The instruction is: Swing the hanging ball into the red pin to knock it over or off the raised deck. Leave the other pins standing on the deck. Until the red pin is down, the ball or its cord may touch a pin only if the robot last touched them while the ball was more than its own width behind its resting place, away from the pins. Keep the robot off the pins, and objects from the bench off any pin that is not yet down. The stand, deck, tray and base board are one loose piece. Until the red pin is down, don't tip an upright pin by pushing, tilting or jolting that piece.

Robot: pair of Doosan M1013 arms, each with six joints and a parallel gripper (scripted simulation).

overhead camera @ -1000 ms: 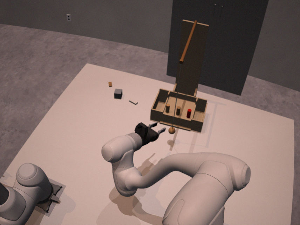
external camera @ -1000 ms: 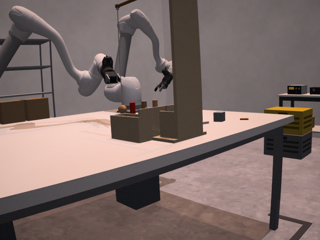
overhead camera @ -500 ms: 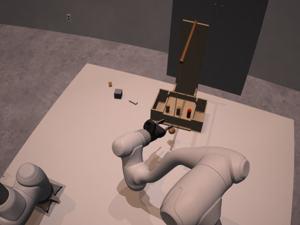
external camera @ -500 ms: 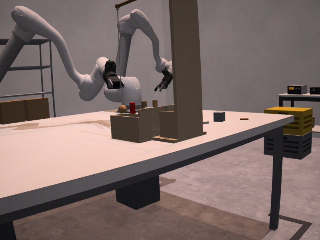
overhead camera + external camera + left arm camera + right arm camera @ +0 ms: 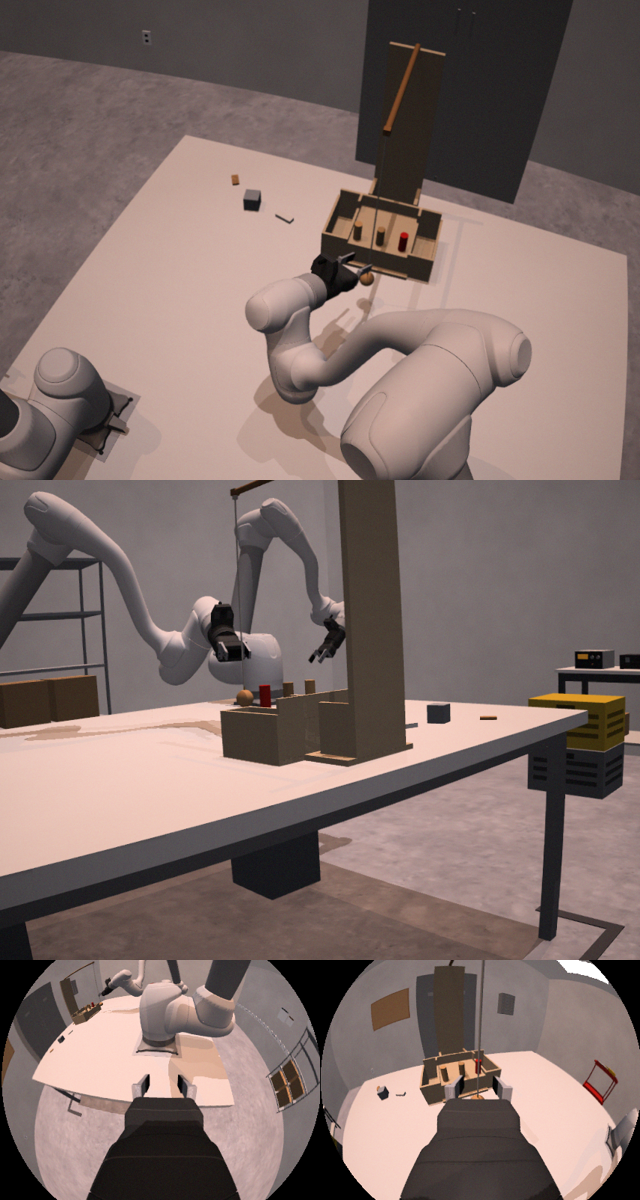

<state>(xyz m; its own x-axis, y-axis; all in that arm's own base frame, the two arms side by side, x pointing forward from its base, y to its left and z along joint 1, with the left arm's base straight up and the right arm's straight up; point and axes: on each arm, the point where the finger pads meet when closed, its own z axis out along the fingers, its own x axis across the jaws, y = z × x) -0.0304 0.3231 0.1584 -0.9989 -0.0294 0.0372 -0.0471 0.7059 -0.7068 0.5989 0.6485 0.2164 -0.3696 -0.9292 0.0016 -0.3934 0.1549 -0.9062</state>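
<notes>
My right hand is 10 cm above the orange-brown ball, 5 cm short of it and 2 cm to the left of it. The rest, counted from my right hand: dark cube 44 cm to the left, 30 cm ahead, 19 cm below; red pin 21 cm ahead, 10 cm below, 8 cm to the right; flat pale piece 32 cm to the left, 28 cm ahead, 21 cm below.
</notes>
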